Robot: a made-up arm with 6 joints. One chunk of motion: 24 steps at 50 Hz.
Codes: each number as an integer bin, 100 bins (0 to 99) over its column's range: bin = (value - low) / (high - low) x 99, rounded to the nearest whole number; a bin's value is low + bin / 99 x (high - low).
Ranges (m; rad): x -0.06..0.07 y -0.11..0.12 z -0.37..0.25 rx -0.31..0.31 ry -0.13..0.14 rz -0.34..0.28
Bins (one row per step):
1: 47 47 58 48 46 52
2: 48 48 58 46 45 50
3: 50 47 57 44 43 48
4: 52 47 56 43 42 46
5: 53 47 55 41 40 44
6: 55 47 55 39 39 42
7: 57 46 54 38 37 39
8: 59 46 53 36 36 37
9: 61 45 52 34 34 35
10: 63 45 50 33 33 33
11: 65 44 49 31 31 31
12: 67 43 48 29 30 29
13: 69 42 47 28 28 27
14: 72 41 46 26 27 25
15: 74 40 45 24 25 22
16: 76 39 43 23 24 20
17: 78 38 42 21 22 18
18: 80 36 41 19 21 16
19: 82 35 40 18 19 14
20: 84 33 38 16 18 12
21: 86 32 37 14 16 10
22: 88 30 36 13 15 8
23: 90 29 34 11 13 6
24: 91 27 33 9 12 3
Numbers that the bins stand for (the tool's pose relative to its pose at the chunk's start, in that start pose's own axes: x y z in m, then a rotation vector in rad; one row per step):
1: 0.0017 -0.0008 -0.0068 -0.0094 -0.0045 -0.0143
2: 0.0030 0.0015 -0.0068 -0.0219 -0.0073 -0.0269
3: 0.0057 -0.0008 -0.0130 -0.0344 -0.0127 -0.0394
4: 0.0083 -0.0008 -0.0193 -0.0407 -0.0155 -0.0519
5: 0.0096 -0.0008 -0.0256 -0.0532 -0.0209 -0.0644
6: 0.0122 -0.0008 -0.0256 -0.0658 -0.0236 -0.0770
7: 0.0148 -0.0031 -0.0318 -0.0720 -0.0291 -0.0958
8: 0.0175 -0.0031 -0.0381 -0.0845 -0.0318 -0.1083
9: 0.0201 -0.0055 -0.0443 -0.0971 -0.0373 -0.1208
10: 0.0227 -0.0055 -0.0569 -0.1033 -0.0400 -0.1333
11: 0.0254 -0.0078 -0.0631 -0.1159 -0.0455 -0.1459
12: 0.0280 -0.0101 -0.0694 -0.1284 -0.0482 -0.1584
13: 0.0306 -0.0124 -0.0757 -0.1346 -0.0536 -0.1709
14: 0.0345 -0.0147 -0.0819 -0.1472 -0.0564 -0.1834
15: 0.0372 -0.0171 -0.0882 -0.1597 -0.0618 -0.2022
16: 0.0398 -0.0194 -0.1007 -0.1660 -0.0645 -0.2147
17: 0.0424 -0.0217 -0.1070 -0.1785 -0.0700 -0.2273
18: 0.0451 -0.0264 -0.1132 -0.1910 -0.0727 -0.2398
19: 0.0477 -0.0287 -0.1195 -0.1973 -0.0782 -0.2523
20: 0.0503 -0.0333 -0.1320 -0.2098 -0.0809 -0.2648
21: 0.0529 -0.0357 -0.1383 -0.2223 -0.0864 -0.2774
22: 0.0556 -0.0403 -0.1445 -0.2286 -0.0891 -0.2899
23: 0.0582 -0.0426 -0.1571 -0.2411 -0.0945 -0.3024
24: 0.0595 -0.0473 -0.1633 -0.2536 -0.0973 -0.3212

